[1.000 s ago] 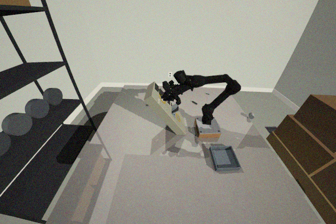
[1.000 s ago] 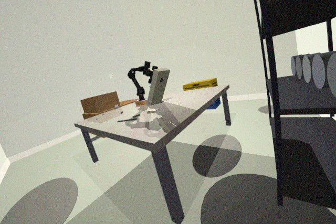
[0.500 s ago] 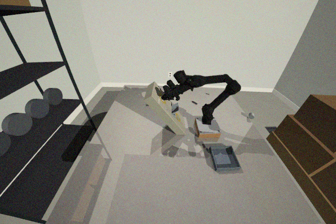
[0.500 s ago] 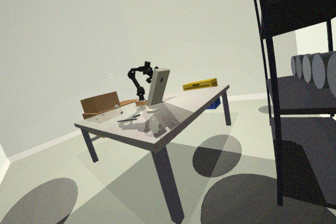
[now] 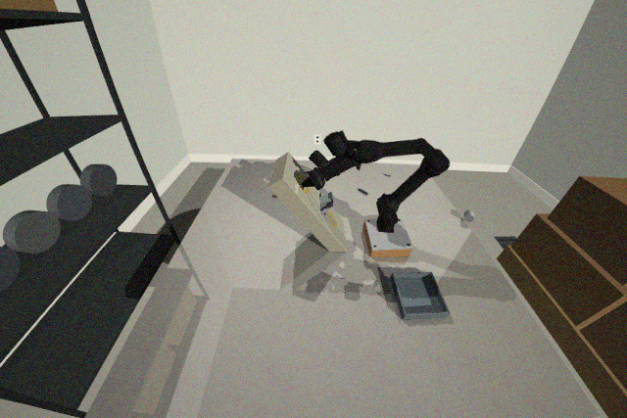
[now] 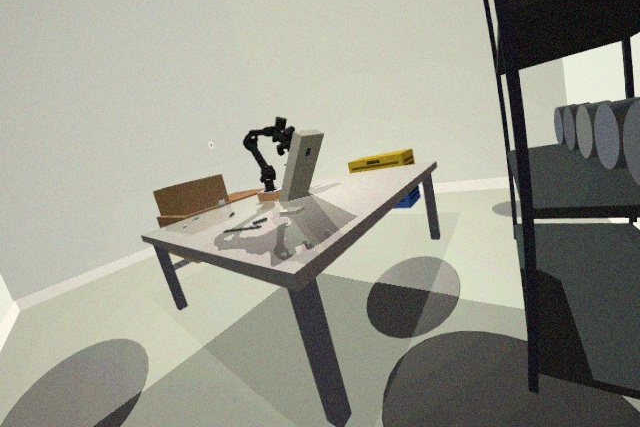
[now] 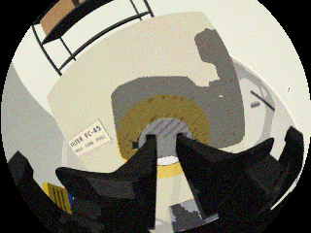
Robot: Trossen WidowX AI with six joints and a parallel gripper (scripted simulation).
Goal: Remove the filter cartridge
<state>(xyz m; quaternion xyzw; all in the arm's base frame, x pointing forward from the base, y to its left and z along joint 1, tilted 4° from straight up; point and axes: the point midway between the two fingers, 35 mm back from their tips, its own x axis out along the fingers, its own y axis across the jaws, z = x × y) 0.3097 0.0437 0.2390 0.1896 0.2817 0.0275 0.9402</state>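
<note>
Right now my gripper tip is 40 mm past the beige service panel, 10 mm to the left of it and 80 mm above it. The rest, counted from my gripper tip: grey tray: 450 mm behind, 210 mm to the left, 250 mm below; round filter cartridge: 10 mm ahead, 10 mm below.
</note>
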